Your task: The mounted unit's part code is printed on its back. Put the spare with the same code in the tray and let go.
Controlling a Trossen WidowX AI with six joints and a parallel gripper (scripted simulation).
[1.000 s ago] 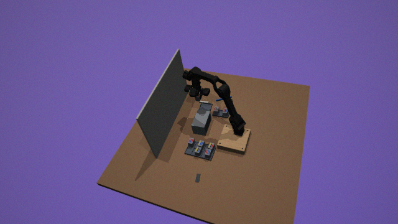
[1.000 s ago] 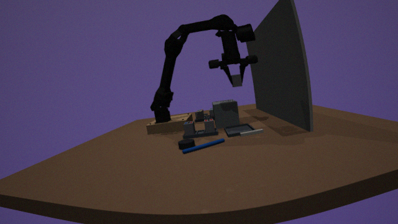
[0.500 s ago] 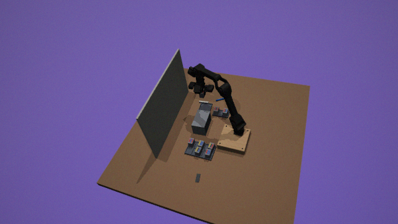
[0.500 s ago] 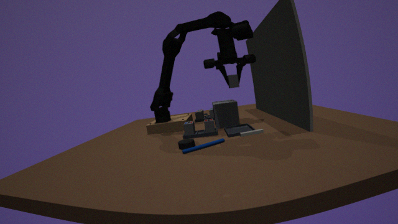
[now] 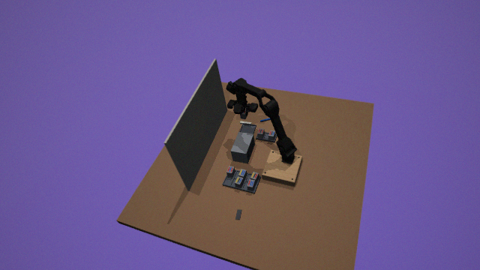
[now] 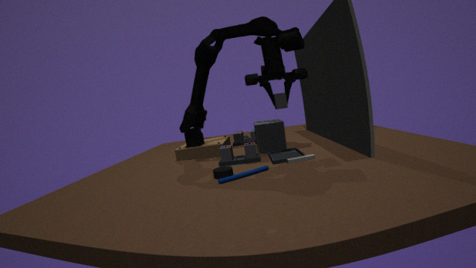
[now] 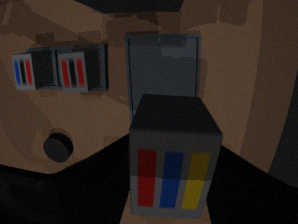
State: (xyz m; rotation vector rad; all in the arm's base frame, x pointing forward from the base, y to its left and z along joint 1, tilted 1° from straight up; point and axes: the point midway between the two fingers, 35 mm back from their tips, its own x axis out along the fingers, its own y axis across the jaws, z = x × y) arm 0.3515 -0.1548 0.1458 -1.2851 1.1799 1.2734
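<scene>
My gripper tip is now 150 mm above the tray. The rest, counted from my gripper tip: mounted unit 180 mm to the left, 110 mm below, 60 mm behind; grey spare 20 mm above; rack 150 mm below, 150 mm behind.
</scene>
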